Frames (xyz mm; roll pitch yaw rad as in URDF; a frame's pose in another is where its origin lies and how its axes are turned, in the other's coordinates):
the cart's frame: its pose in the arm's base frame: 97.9 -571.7 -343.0 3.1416 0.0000 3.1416
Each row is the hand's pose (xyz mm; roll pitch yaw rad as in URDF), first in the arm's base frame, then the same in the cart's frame.
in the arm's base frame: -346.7 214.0 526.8 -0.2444 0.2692 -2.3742
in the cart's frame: 444.6 785.7 -869.8 2.8972 -0.2692 -0.7674
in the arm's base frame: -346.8 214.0 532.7 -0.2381 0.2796 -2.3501
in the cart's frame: 444.7 785.7 -875.7 2.9035 -0.2796 -0.7915
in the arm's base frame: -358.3 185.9 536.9 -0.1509 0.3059 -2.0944
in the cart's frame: 456.2 757.6 -879.9 2.9907 -0.3059 -1.0472
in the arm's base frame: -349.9 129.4 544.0 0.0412 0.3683 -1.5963
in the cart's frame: 447.8 701.1 -887.0 -3.1004 -0.3683 -1.5453
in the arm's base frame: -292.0 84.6 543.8 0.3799 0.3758 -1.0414
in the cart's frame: 389.9 656.3 -886.8 -2.7617 -0.3758 -2.1002
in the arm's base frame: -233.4 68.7 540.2 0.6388 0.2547 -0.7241
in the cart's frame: 331.3 640.4 -883.2 -2.5028 -0.2547 -2.4175
